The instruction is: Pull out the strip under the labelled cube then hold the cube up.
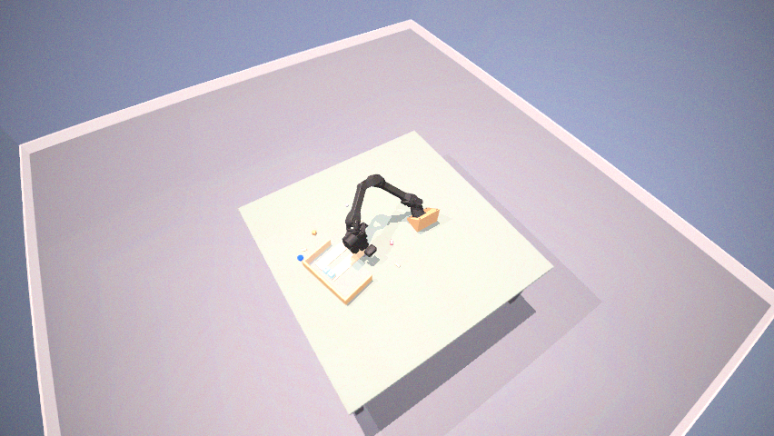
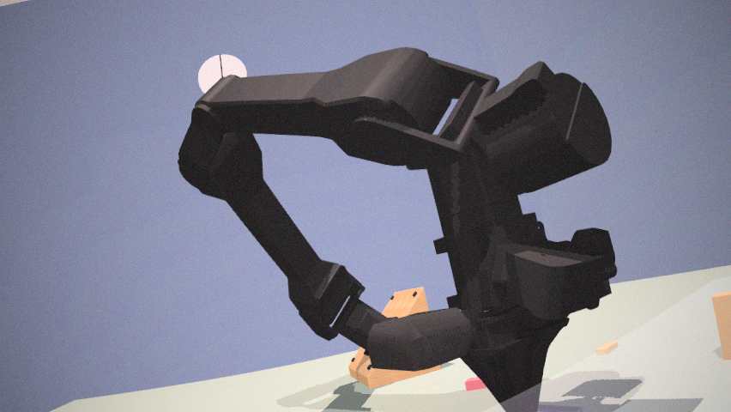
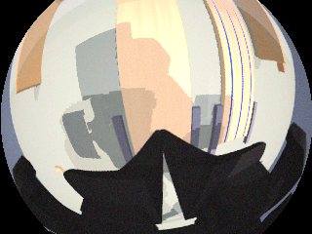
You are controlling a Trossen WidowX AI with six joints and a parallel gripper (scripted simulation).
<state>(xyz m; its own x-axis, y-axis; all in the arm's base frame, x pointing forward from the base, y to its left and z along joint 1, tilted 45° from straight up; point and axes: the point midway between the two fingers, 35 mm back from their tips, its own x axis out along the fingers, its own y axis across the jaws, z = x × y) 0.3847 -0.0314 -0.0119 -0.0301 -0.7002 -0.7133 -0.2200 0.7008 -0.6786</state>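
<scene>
Right now the wide tan strip is 100 mm ahead of my gripper tip and 20 mm to the left of it. Round my gripper tip: orange piece 240 mm to the right, 160 mm ahead; then white piece 180 mm to the left, 110 mm behind; then pink block 170 mm behind, 50 mm to the left.
</scene>
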